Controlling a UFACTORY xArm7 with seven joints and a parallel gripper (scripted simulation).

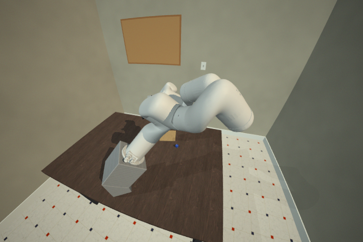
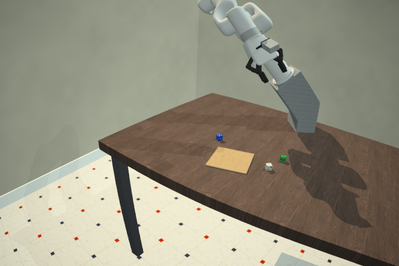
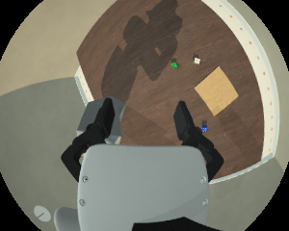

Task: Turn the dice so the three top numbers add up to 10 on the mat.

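Right now my hand is 29 cm above the blue die and 19 cm to the left of it. The rest, counted from my hand: green die: 29 cm below, 8 cm to the left, 7 cm ahead; tan mat: 29 cm below, 14 cm ahead, 10 cm to the right; white die: 29 cm below, 14 cm ahead, 4 cm to the left.
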